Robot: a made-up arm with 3 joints. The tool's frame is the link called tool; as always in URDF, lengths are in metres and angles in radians. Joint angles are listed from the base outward.
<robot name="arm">
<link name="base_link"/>
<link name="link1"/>
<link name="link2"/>
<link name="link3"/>
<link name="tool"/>
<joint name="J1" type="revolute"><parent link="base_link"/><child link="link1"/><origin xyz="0 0 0.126" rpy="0 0 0"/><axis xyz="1 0 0"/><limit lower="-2.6" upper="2.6"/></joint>
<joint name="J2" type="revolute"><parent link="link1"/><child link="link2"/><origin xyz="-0.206 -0.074 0" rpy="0 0 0"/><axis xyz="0 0 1"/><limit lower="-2.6" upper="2.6"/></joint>
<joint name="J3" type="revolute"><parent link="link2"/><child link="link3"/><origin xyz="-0.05 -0.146 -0.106" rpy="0 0 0"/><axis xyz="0 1 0"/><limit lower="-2.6" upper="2.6"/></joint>
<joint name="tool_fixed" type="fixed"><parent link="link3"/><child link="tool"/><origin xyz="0.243 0.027 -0.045" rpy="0 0 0"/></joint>
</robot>
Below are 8 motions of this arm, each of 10 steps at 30 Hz.
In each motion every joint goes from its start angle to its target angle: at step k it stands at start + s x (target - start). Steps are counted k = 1, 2, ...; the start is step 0. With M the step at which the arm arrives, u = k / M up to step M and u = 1 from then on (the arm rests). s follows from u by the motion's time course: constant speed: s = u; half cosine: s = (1 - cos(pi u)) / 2; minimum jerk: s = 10 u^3 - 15 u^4 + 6 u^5.
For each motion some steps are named. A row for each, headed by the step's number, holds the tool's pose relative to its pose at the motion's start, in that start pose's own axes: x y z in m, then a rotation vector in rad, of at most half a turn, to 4 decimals.
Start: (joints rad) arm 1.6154 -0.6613 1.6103
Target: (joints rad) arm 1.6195 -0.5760 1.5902
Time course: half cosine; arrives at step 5
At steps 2, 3, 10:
2: 0.0003 -0.0026 0.0049 -0.0295 -0.0061 0.0001
3: 0.0006 -0.0047 0.0094 -0.0559 -0.0116 0.0003
10: 0.0010 -0.0069 0.0145 -0.0854 -0.0177 0.0008

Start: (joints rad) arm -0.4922 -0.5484 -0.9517
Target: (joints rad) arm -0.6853 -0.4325 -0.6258
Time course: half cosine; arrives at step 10
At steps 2, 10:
2: 0.0026 0.0025 -0.0055 -0.0004 0.0216 0.0193
10: 0.0185 0.0249 -0.0553 -0.0382 0.2337 0.2027

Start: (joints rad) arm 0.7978 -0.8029 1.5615
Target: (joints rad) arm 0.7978 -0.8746 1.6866
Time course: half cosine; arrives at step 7
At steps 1, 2, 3, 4, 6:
1: -0.0003 0.0003 -0.0019 0.0036 0.0062 0.0000
2: -0.0011 0.0013 -0.0073 0.0135 0.0236 0.0000
3: -0.0025 0.0030 -0.0150 0.0279 0.0486 0.0004
4: -0.0042 0.0050 -0.0235 0.0438 0.0765 0.0013
6: -0.0071 0.0085 -0.0363 0.0681 0.1189 0.0034

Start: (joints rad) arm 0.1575 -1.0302 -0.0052
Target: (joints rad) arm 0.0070 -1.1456 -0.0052
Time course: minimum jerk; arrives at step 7
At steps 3, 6, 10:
3: 0.0016 -0.0121 0.0169 -0.0277 -0.0481 -0.0423
6: 0.0017 -0.0306 0.0454 -0.0691 -0.1302 -0.1122
10: 0.0016 -0.0313 0.0465 -0.0705 -0.1334 -0.1148

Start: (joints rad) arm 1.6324 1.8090 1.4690
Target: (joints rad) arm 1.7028 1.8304 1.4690
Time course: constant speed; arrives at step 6
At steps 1, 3, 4, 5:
1: 0.0018 -0.0012 0.0043 -0.0038 -0.0114 -0.0024
3: 0.0051 -0.0037 0.0129 -0.0115 -0.0342 -0.0074
4: 0.0067 -0.0049 0.0173 -0.0153 -0.0455 -0.0099
5: 0.0082 -0.0062 0.0217 -0.0192 -0.0569 -0.0125

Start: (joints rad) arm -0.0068 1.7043 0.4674
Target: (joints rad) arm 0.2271 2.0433 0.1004
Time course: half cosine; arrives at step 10
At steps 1, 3, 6, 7, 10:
1: 0.0023 0.0010 0.0037 -0.0044 -0.0147 0.0071
3: 0.0175 0.0098 0.0319 -0.0365 -0.1231 0.0602
6: 0.0393 0.0378 0.1024 -0.1109 -0.3880 0.1966
7: 0.0414 0.0481 0.1238 -0.1327 -0.4691 0.2409
10: 0.0407 0.0642 0.1542 -0.1639 -0.5876 0.3081

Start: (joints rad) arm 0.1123 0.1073 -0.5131
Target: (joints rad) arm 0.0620 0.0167 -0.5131
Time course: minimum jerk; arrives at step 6
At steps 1, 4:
1: -0.0002 -0.0006 0.0005 -0.0031 0.0002 -0.0019
4: -0.0043 -0.0137 0.0109 -0.0697 0.0028 -0.0429

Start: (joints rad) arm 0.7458 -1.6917 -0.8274
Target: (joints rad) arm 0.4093 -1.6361 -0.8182
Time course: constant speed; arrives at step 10
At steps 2, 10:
2: 0.0088 0.0013 0.0104 0.0134 -0.0650 0.0018
10: 0.0373 0.0054 0.0581 0.0616 -0.3259 0.0145

